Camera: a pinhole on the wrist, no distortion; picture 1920 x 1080 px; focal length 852.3 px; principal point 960.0 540.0 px. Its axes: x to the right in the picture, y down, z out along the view. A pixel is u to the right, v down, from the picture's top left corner.
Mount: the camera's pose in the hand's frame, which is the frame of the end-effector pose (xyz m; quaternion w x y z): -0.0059 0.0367 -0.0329 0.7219 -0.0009 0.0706 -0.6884
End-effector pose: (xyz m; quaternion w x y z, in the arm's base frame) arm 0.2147 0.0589 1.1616 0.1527 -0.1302 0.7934 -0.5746
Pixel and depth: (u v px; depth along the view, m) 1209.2 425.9 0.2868
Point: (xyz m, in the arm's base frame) 0.3237 -0.1751 1.1629
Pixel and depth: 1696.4 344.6 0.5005
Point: 0.4433 -0.4340 1.4657
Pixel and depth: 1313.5 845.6 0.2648
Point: 0.1887 -0.1976 1.1777
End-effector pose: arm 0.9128 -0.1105 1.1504 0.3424 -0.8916 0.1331 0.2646
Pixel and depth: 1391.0 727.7 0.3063
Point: 0.9601 0.1574 1.0166
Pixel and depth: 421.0 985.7 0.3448
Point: 0.8622 -0.0765 0.7183
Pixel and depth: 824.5 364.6 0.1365
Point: 0.8367 -0.0683 1.0714
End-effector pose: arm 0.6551 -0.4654 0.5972 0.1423 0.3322 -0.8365 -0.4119
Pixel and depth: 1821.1 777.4 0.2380
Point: 0.5943 -0.5244 0.3134
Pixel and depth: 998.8 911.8 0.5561
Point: 0.1996 -0.3838 0.2593
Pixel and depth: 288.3 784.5 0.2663
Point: 0.3665 -0.2813 0.6179
